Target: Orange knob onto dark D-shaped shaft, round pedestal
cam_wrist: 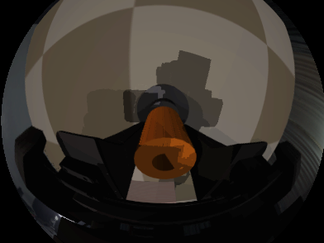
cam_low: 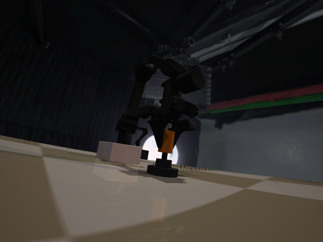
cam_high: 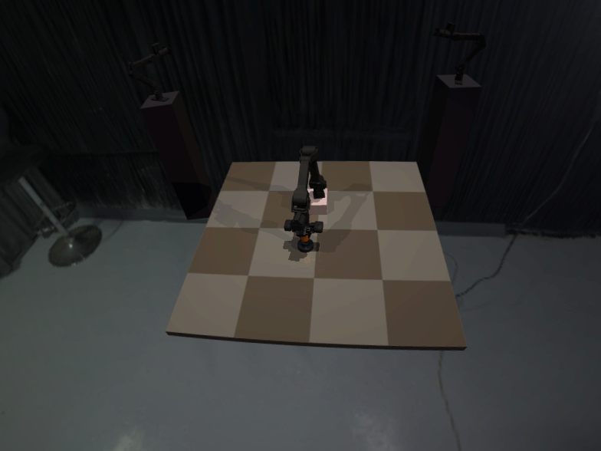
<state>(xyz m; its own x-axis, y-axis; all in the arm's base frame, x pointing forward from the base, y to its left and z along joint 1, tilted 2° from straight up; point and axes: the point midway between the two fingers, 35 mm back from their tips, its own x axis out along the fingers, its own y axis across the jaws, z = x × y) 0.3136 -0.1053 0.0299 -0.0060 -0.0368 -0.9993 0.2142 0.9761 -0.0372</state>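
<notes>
Right now my gripper tip is 2 cm below the orange knob. The rest, counted from my gripper tip: dark pedestal 4 cm below.
</notes>
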